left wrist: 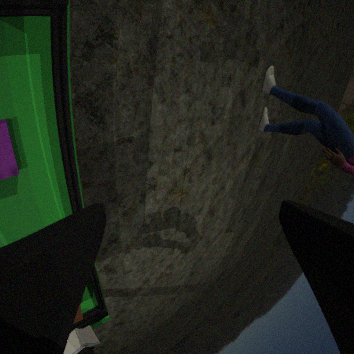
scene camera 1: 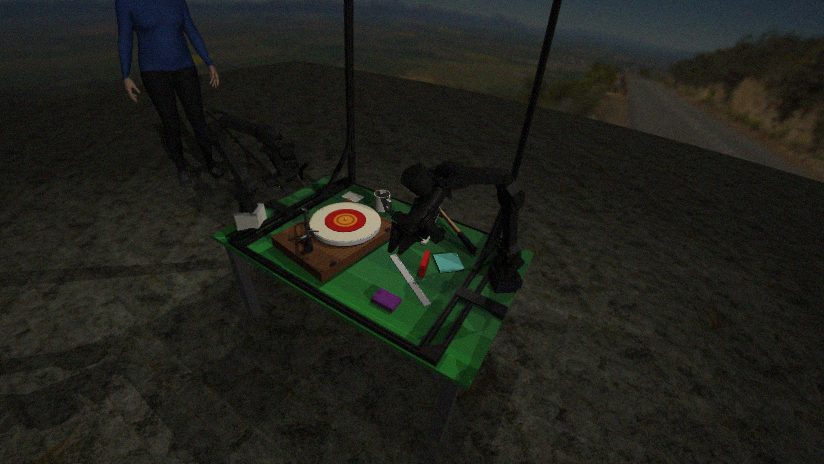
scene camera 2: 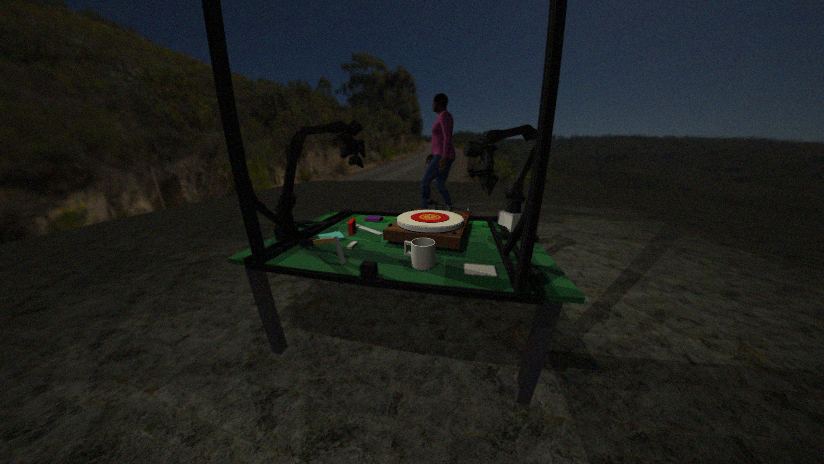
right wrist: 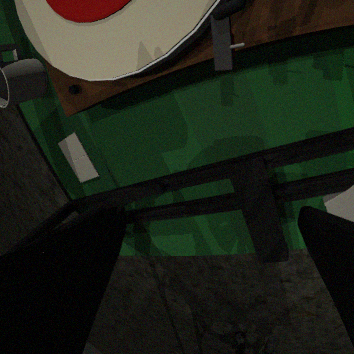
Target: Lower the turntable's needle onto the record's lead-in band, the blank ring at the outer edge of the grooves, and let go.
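Places are measured from the left arm's base along level axes (x right, y ahead, z up), in metres.
Pixels of known places: left gripper, fingertip midpoint: (left wrist: 194,211) (scene camera 1: 394,253) (scene camera 2: 364,162); right gripper, fingertip midpoint: (scene camera 1: 293,184) (scene camera 2: 486,192) (right wrist: 214,216); left arm's base, link origin: (scene camera 1: 506,272) (scene camera 2: 285,224); right arm's base, link origin: (left wrist: 83,351) (scene camera 1: 248,208) (scene camera 2: 513,211).
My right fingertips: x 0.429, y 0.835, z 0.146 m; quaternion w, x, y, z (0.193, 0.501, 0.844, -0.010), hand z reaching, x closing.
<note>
For each thing: its top centre in the pictures, then the offset to it from my right fingertips. "*": a spot on its surface instead.
- dark tonearm's grey headshell, top centre: (right wrist: 221,41) dx -0.062, dy -0.053, dz -0.089 m
- small finger lift, top centre: (right wrist: 235,44) dx -0.065, dy -0.041, dz -0.077 m
- grey mug, surface spot: (right wrist: 27,80) * dx +0.113, dy -0.354, dz -0.156 m
- white card, top centre: (right wrist: 76,158) (scene camera 2: 479,269) (scene camera 1: 352,196) dx +0.247, dy -0.243, dz -0.199 m
- ruler, top centre: (scene camera 1: 408,277) (scene camera 2: 363,227) dx -0.379, dy -0.469, dz -0.200 m
- red block, top centre: (scene camera 1: 425,258) (scene camera 2: 351,220) dx -0.332, dy -0.535, dz -0.142 m
- cyan pad, top centre: (scene camera 1: 448,261) (scene camera 2: 331,235) dx -0.299, dy -0.642, dz -0.192 m
- purple block, top centre: (scene camera 1: 386,298) (scene camera 2: 373,217) dx -0.494, dy -0.375, dz -0.184 m
The wooden turntable (scene camera 1: 328,263) (scene camera 2: 397,235) (right wrist: 295,15) carries a cream record with a red and orange centre (scene camera 1: 345,236) (scene camera 2: 407,221) (right wrist: 115,57). In the right wrist view, its dark tonearm's grey headshell (right wrist: 222,45), with a small finger lift (right wrist: 238,46), shows outside the record's rim. The needle tip and lead-in band cannot be made out. My right gripper (scene camera 2: 488,187) (right wrist: 214,216) is open and empty, held high, away from the headshell; in scene camera 1 it is dark and hard to make out. My left gripper (scene camera 2: 357,162) (left wrist: 194,211) is open and empty, above the table beside the turntable.
A grey mug (scene camera 1: 382,201) (scene camera 2: 423,255) (right wrist: 27,80) and white card (scene camera 1: 352,196) (scene camera 2: 480,269) (right wrist: 80,159) lie near the turntable. Beyond are a ruler (scene camera 1: 409,279), red block (scene camera 1: 424,263), cyan pad (scene camera 1: 448,262), purple block (scene camera 1: 386,300) (left wrist: 7,152) and hammer (scene camera 1: 458,230). Black frame posts rise at the table's edges.
</note>
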